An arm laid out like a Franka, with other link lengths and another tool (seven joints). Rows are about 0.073 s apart.
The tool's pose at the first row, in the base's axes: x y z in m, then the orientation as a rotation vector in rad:
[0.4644, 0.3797, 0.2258, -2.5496, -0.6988, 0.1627]
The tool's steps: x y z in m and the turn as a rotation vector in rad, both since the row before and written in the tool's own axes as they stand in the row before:
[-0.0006, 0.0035, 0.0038, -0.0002, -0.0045, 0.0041]
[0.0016, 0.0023, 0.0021, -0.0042, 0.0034, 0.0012]
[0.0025, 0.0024, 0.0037, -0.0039, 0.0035, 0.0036]
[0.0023, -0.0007, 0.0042, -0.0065, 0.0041, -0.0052]
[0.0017, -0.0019, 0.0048, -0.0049, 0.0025, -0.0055]
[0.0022, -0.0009, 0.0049, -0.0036, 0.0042, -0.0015]
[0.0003, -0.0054, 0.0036, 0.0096, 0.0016, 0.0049]
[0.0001, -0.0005, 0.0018, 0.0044, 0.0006, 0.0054]
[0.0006, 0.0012, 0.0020, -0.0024, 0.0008, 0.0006]
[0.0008, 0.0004, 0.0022, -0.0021, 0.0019, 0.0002]
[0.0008, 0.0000, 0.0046, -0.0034, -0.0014, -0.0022]
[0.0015, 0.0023, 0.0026, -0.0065, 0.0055, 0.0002]
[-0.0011, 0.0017, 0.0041, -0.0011, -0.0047, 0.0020]
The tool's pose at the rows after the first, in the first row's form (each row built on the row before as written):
[0.4646, 0.3784, 0.2208, -2.5518, -0.6954, 0.1698]
[0.4665, 0.3784, 0.2179, -2.5560, -0.6937, 0.1645]
[0.4689, 0.3794, 0.2135, -2.5608, -0.6888, 0.1600]
[0.4696, 0.3828, 0.2102, -2.5646, -0.6955, 0.1510]
[0.4691, 0.3871, 0.2069, -2.5669, -0.7028, 0.1444]
[0.4695, 0.3909, 0.2030, -2.5693, -0.7040, 0.1373]
[0.4665, 0.3966, 0.2023, -2.5619, -0.6949, 0.1399]
[0.4660, 0.3978, 0.2010, -2.5597, -0.6868, 0.1423]
[0.4666, 0.3980, 0.1987, -2.5621, -0.6863, 0.1407]
[0.4670, 0.3990, 0.1966, -2.5640, -0.6858, 0.1377]
[0.4667, 0.4013, 0.1926, -2.5665, -0.6899, 0.1377]
[0.4685, 0.4014, 0.1893, -2.5722, -0.6891, 0.1286]
[0.4675, 0.4013, 0.1848, -2.5745, -0.6885, 0.1350]

